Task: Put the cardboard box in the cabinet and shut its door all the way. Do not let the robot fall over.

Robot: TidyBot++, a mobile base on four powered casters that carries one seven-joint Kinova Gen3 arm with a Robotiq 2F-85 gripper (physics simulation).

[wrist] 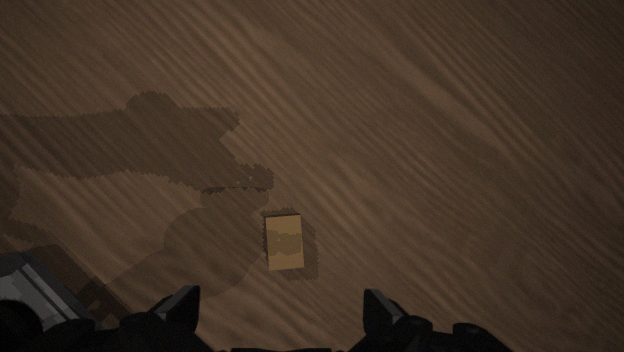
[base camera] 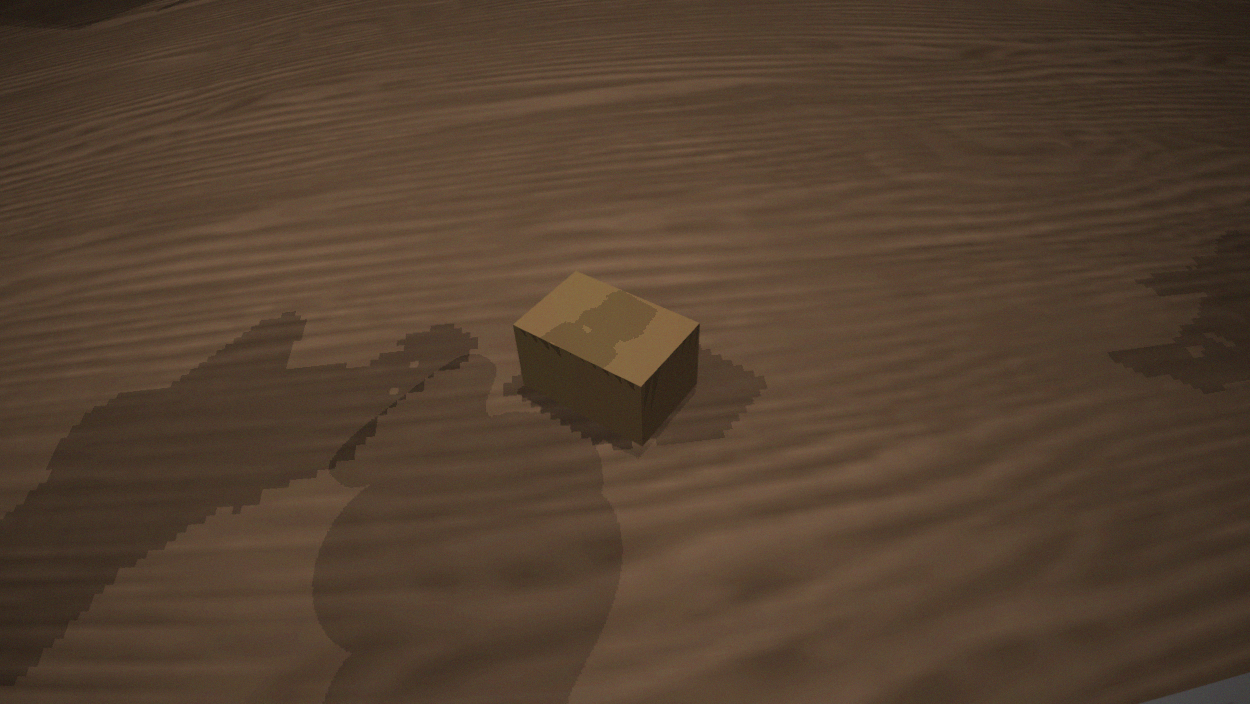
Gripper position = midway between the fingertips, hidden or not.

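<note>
Looking through the wrist view, I see my gripper [wrist: 283,306]. A brown cardboard box [wrist: 284,235] is visible to me there as well.
</note>
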